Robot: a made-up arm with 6 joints. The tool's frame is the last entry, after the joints.
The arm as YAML. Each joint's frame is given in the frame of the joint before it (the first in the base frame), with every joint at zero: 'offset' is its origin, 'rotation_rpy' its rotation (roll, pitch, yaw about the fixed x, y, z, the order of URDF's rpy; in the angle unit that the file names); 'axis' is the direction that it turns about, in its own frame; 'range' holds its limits. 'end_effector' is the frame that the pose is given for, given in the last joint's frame.
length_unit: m
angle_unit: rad
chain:
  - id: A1
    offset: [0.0, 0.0, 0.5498]
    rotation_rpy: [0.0, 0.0, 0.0]
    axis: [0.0, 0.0, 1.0]
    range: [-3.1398, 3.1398]
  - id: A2
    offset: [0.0, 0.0, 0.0]
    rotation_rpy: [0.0, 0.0, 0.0]
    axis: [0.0, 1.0, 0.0]
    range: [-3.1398, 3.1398]
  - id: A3
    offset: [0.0, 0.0, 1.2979]
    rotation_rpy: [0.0, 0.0, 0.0]
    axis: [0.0, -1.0, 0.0]
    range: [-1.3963, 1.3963]
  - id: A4
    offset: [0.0, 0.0, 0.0]
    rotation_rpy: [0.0, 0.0, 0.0]
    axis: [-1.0, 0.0, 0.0]
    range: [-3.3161, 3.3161]
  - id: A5
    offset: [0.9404, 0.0, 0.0]
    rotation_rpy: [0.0, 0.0, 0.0]
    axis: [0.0, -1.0, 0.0]
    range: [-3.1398, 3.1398]
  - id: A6
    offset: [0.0, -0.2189, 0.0]
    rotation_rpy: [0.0, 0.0, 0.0]
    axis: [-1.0, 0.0, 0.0]
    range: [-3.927, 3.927]
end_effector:
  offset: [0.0, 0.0, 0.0]
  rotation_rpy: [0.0, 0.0, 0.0]
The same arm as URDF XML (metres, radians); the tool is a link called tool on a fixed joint. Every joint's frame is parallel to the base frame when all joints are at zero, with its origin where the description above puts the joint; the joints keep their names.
<robot name="arm">
<joint name="A1" type="revolute"><parent link="base_link"/><child link="link1"/><origin xyz="0.0000 0.0000 0.5498"/><axis xyz="0 0 1"/><limit lower="-3.1398" upper="3.1398"/></joint>
<joint name="A2" type="revolute"><parent link="link1"/><child link="link2"/><origin xyz="0.0000 0.0000 0.0000"/><axis xyz="0 1 0"/><limit lower="-3.1398" upper="3.1398"/></joint>
<joint name="A3" type="revolute"><parent link="link2"/><child link="link3"/><origin xyz="0.0000 0.0000 1.2979"/><axis xyz="0 -1 0"/><limit lower="-1.3963" upper="1.3963"/></joint>
<joint name="A4" type="revolute"><parent link="link3"/><child link="link4"/><origin xyz="0.0000 0.0000 0.0000"/><axis xyz="-1 0 0"/><limit lower="-3.3161" upper="3.3161"/></joint>
<joint name="A5" type="revolute"><parent link="link4"/><child link="link5"/><origin xyz="0.9404 0.0000 0.0000"/><axis xyz="0 -1 0"/><limit lower="-3.1398" upper="3.1398"/></joint>
<joint name="A6" type="revolute"><parent link="link5"/><child link="link6"/><origin xyz="0.0000 -0.2189 0.0000"/><axis xyz="-1 0 0"/><limit lower="-3.9270" upper="3.9270"/></joint>
<joint name="tool_fixed" type="fixed"><parent link="link6"/><child link="tool"/><origin xyz="0.0000 0.0000 0.0000"/></joint>
<link name="base_link"/>
<link name="link1"/>
<link name="link2"/>
<link name="link3"/>
<link name="link4"/>
<link name="link5"/>
<link name="link6"/>
<link name="tool"/>
</robot>

